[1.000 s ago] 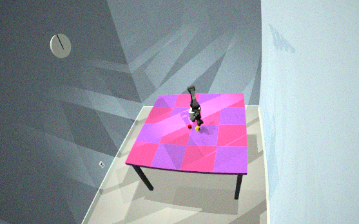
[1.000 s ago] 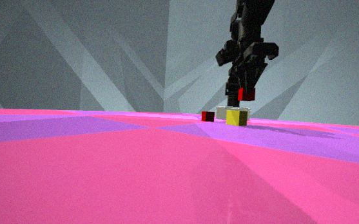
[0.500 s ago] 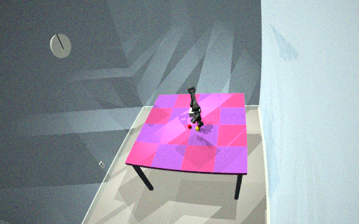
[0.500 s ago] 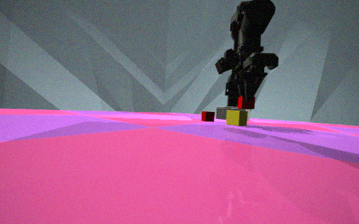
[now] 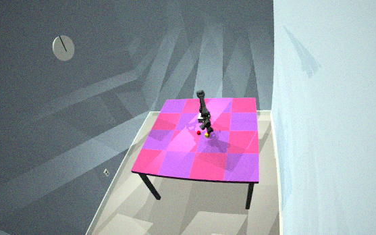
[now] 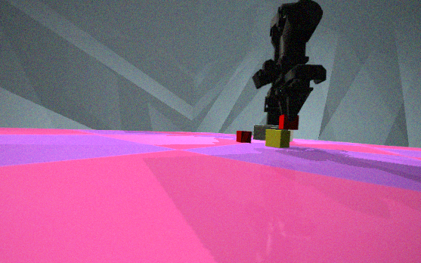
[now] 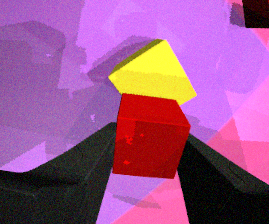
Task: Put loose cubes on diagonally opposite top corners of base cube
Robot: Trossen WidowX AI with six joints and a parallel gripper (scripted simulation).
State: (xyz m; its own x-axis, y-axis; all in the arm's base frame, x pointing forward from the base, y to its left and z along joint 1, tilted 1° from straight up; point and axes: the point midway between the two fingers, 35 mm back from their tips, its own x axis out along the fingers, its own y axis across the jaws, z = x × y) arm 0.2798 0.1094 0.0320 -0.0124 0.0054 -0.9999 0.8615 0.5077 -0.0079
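My gripper tip is 1 cm short of the yellow cube, 2 cm to the left of it and 4 cm above it.
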